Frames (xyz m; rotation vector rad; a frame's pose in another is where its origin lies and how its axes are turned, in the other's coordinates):
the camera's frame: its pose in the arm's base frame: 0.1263 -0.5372 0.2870 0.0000 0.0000 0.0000
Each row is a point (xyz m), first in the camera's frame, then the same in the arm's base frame.
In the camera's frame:
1: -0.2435 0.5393 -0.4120
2: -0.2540 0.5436 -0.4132
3: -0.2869 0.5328 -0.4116
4: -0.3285 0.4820 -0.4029
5: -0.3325 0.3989 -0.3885
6: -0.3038 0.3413 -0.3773
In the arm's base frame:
1: -0.1172 0.0021 -0.1250
2: -0.1277 0.0064 -0.1262
3: -0.1606 -0.0044 -0.1246
4: -0.2022 -0.0552 -0.1159
5: -0.2062 -0.1383 -0.1015
6: -0.1775 -0.1959 -0.0903

